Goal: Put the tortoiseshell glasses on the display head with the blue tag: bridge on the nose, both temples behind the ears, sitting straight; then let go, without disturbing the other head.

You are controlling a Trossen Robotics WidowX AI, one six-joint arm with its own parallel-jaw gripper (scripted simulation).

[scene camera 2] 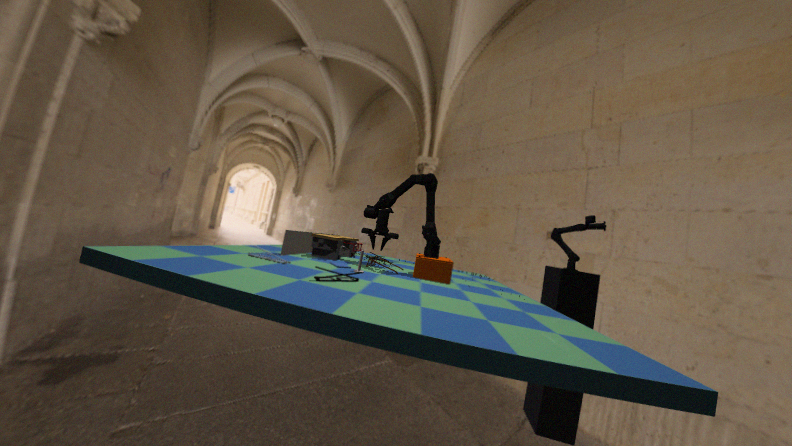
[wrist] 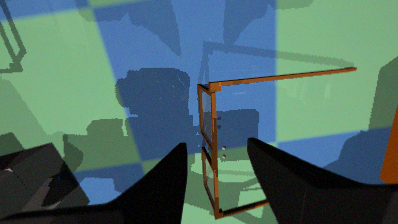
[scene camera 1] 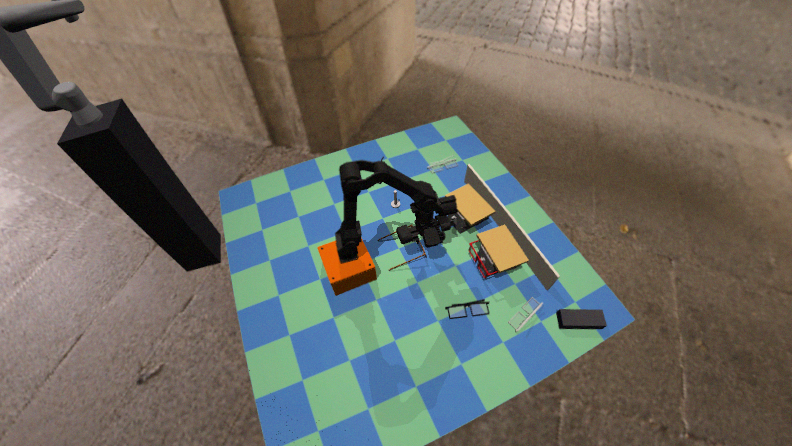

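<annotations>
On a grey wall panel, (scene camera 2: 295, 242) and (scene camera 1: 475, 185) are the same spot.
</annotations>
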